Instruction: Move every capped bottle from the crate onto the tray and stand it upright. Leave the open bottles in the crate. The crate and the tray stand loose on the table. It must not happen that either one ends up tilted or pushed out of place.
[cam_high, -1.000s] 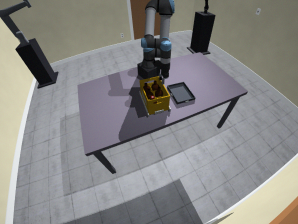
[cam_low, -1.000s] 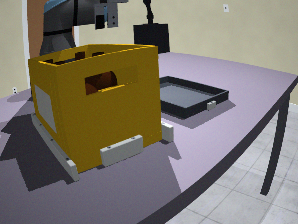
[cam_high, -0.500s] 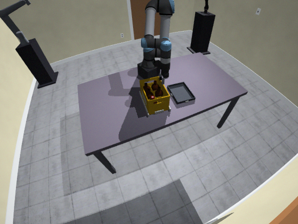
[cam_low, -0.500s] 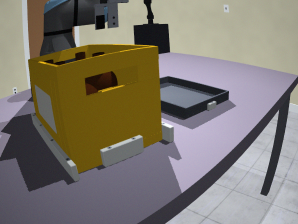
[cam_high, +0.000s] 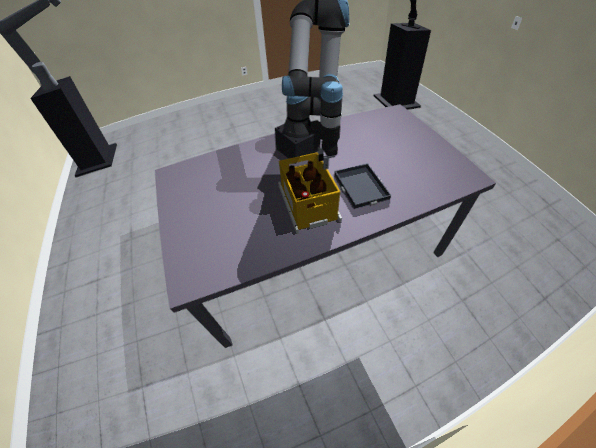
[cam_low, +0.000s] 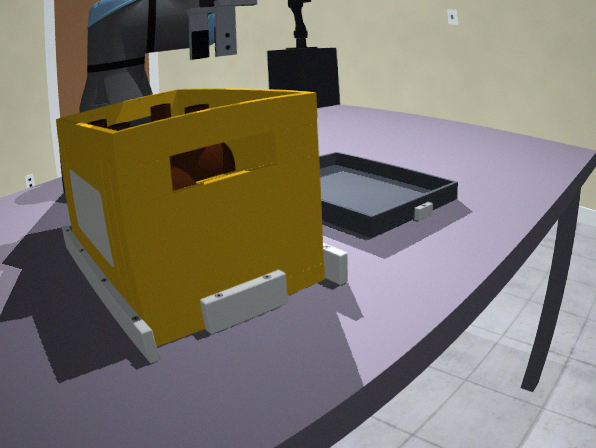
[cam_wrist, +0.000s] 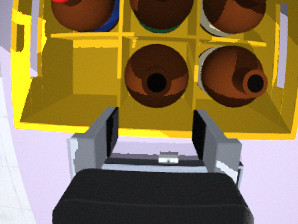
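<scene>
My gripper is now 70 mm to the left of the yellow crate and 150 mm above it. Also, from my hand: dark tray (20 mm behind, 220 mm to the left, 220 mm below).
</scene>
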